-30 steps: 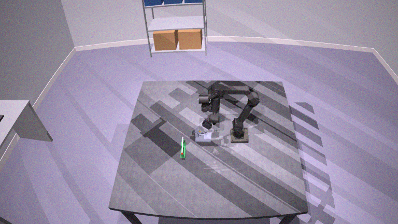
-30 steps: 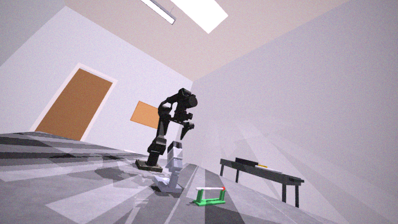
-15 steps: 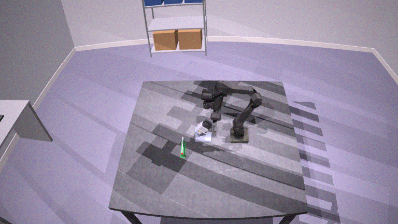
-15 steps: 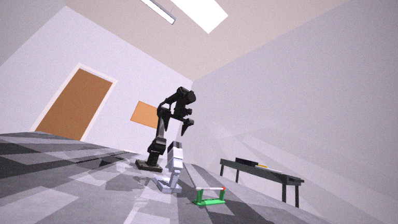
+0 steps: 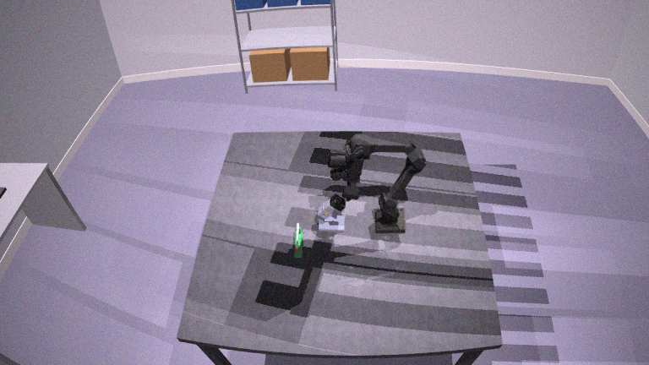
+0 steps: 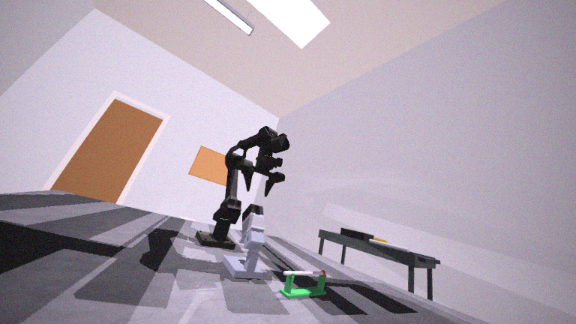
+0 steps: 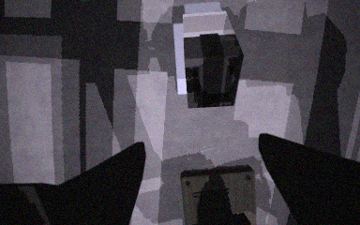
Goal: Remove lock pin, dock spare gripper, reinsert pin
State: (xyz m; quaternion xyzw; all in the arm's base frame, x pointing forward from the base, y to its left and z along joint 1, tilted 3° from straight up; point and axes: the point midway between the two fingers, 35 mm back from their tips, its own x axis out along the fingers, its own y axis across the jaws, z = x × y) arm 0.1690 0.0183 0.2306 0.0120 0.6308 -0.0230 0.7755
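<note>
Now: the green cradle 210 mm ahead of my gripper tip, 100 mm to the left of it and 190 mm below it. From my gripper tip the other things lie so: spare gripper: 70 mm ahead, 20 mm to the right, 100 mm below; mount: 90 mm ahead, 20 mm to the right, 160 mm below.
</note>
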